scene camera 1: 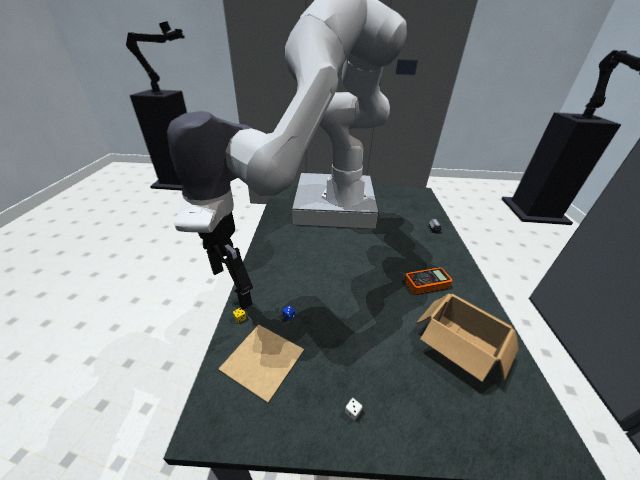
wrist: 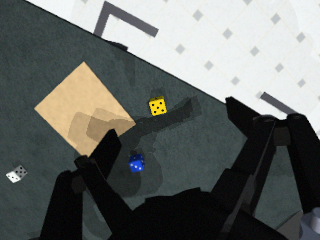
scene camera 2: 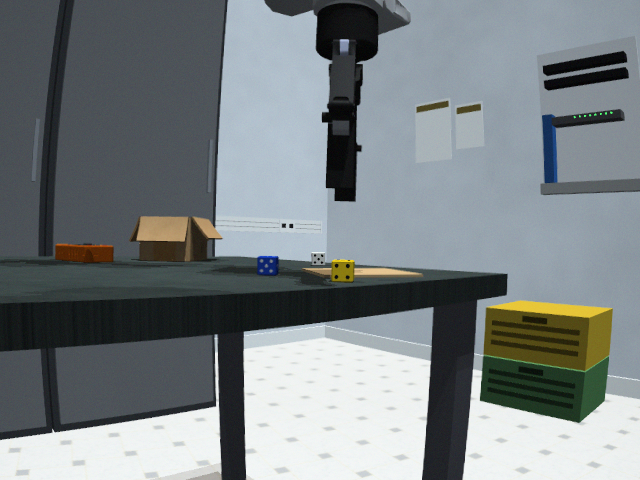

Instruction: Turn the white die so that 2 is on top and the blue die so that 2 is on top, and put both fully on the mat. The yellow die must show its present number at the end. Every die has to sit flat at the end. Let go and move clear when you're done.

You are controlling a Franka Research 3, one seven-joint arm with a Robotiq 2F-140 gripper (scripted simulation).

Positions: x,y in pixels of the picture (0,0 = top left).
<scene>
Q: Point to a tan mat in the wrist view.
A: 81,109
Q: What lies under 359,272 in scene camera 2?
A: A tan mat.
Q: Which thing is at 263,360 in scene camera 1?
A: A tan mat.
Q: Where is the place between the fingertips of the gripper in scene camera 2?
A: At 342,195
</scene>
